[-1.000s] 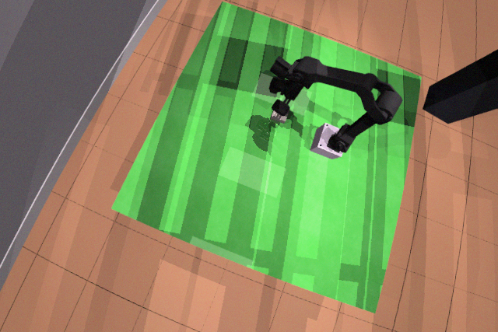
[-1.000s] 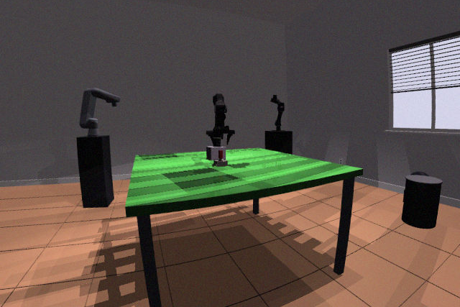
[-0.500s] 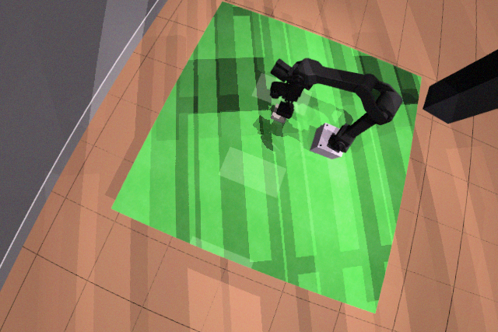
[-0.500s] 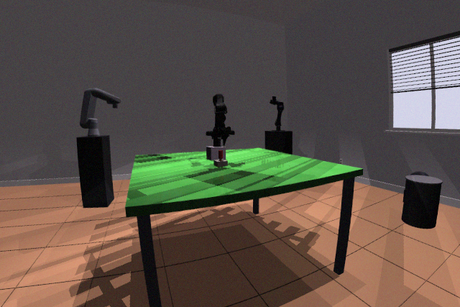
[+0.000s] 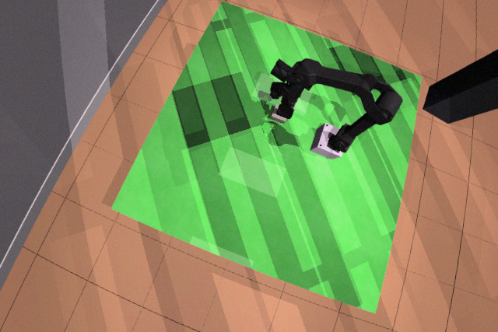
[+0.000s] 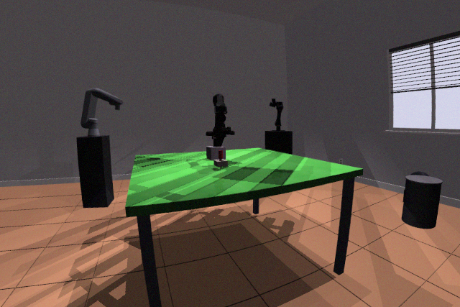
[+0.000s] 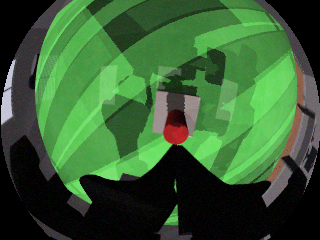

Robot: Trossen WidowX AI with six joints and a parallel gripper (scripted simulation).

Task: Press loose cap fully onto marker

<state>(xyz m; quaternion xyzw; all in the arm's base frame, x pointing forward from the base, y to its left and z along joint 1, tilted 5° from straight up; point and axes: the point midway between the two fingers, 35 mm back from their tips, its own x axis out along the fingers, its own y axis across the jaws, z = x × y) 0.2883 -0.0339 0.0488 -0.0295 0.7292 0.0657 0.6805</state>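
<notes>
Now: the red cap 6 cm below my gripper tip. Round my gripper tip: pale holder block (11 cm below).
</notes>
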